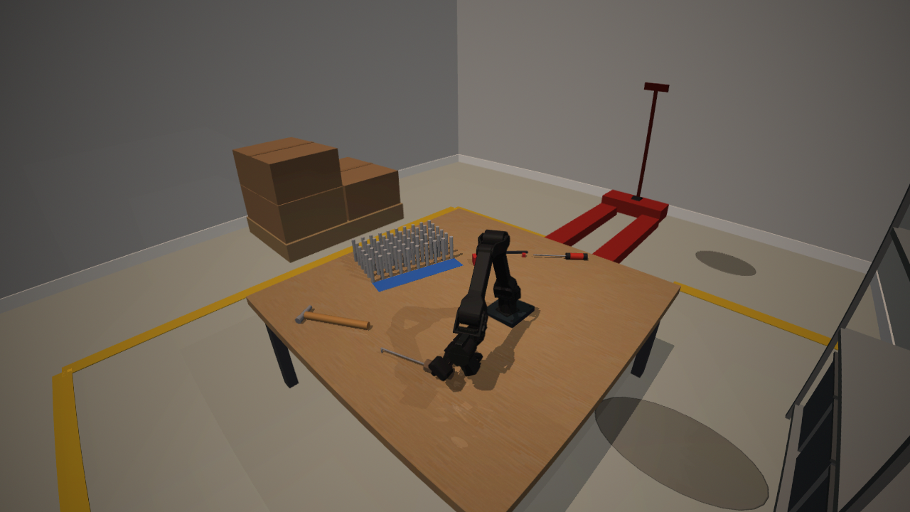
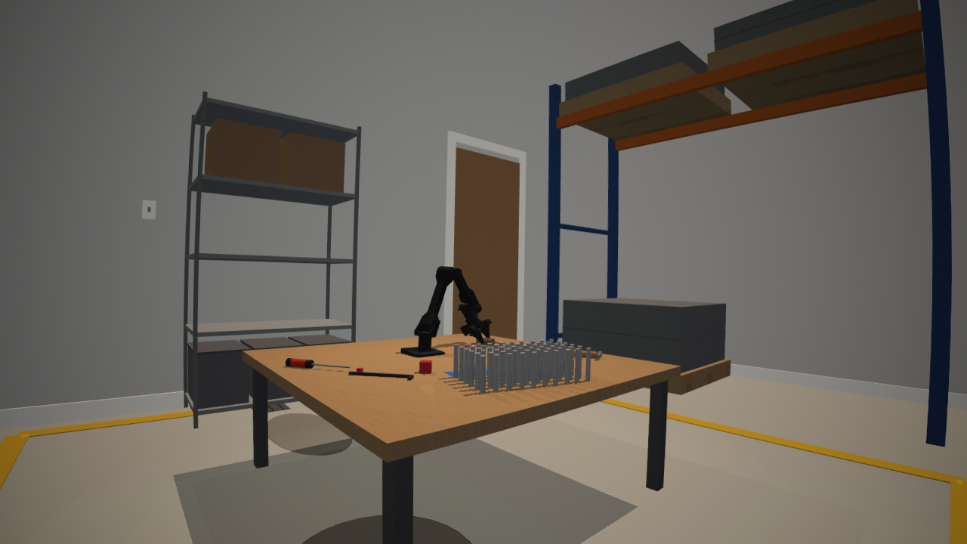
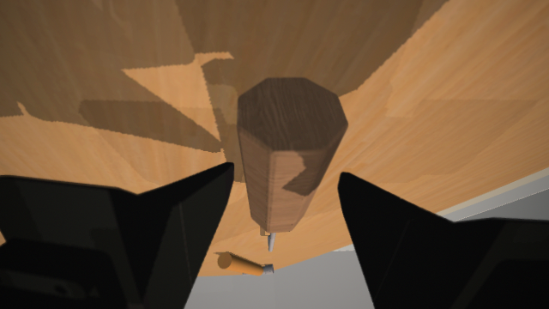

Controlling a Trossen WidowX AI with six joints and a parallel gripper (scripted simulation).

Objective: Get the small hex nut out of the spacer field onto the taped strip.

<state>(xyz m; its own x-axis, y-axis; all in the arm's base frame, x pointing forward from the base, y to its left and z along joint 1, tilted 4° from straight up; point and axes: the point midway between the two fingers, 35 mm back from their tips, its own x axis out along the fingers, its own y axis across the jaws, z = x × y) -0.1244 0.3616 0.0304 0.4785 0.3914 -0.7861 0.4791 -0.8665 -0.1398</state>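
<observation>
The hook tool lies 9 cm ahead of my gripper tip and 5 cm to the left of it. Also, from my gripper tip: red cube 52 cm to the right, 47 cm ahead; blue taped strip 55 cm ahead, 26 cm to the right, 2 cm below; hex nut 71 cm ahead, 31 cm to the right, 1 cm below.
</observation>
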